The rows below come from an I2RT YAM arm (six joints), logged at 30 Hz.
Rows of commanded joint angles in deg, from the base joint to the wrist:
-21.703 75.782 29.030 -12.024 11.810 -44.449
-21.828 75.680 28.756 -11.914 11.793 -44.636
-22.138 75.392 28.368 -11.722 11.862 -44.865
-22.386 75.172 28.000 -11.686 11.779 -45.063
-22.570 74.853 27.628 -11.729 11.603 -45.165
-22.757 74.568 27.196 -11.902 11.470 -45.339
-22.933 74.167 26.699 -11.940 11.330 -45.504
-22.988 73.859 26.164 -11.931 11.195 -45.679
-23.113 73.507 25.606 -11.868 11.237 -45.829
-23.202 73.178 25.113 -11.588 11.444 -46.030
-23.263 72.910 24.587 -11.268 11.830 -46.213
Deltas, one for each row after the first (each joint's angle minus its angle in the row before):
-0.125 -0.102 -0.274 0.110 -0.017 -0.187
-0.310 -0.288 -0.388 0.192 0.069 -0.229
-0.248 -0.220 -0.368 0.036 -0.083 -0.198
-0.184 -0.319 -0.372 -0.043 -0.176 -0.102
-0.187 -0.285 -0.432 -0.173 -0.133 -0.174
-0.176 -0.401 -0.497 -0.038 -0.140 -0.165
-0.055 -0.308 -0.535 0.009 -0.135 -0.175
-0.125 -0.352 -0.558 0.063 0.042 -0.150
-0.089 -0.329 -0.493 0.280 0.207 -0.201
-0.061 -0.268 -0.526 0.320 0.386 -0.183

